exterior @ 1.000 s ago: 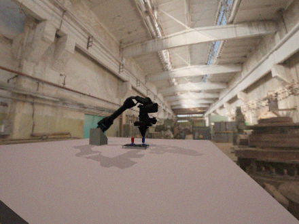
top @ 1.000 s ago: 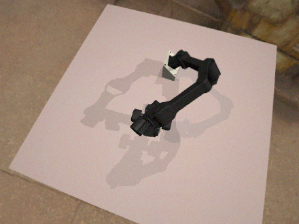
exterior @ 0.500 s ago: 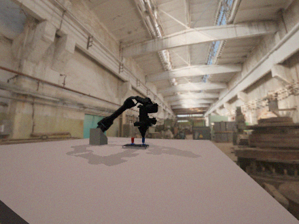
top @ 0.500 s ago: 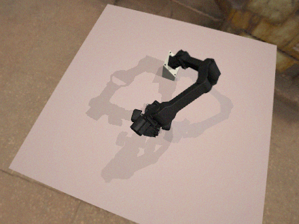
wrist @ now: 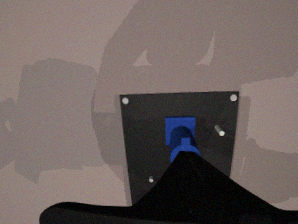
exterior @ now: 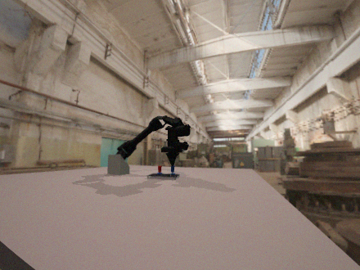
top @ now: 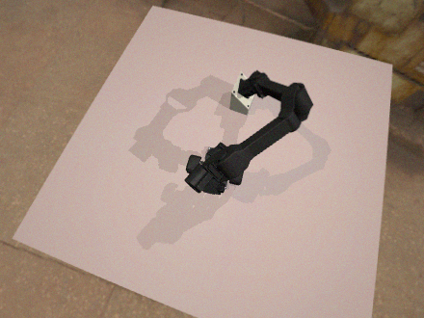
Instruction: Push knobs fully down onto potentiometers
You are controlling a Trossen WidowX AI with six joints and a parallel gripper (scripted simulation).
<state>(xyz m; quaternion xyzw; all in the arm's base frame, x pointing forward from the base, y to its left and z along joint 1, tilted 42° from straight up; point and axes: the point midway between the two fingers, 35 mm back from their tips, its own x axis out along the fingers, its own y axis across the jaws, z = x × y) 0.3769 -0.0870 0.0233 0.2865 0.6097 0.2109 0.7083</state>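
Now: gripper tip 10 mm above the blue knob. Also, from my gripper tip: red knob 70 mm behind, 20 mm below.
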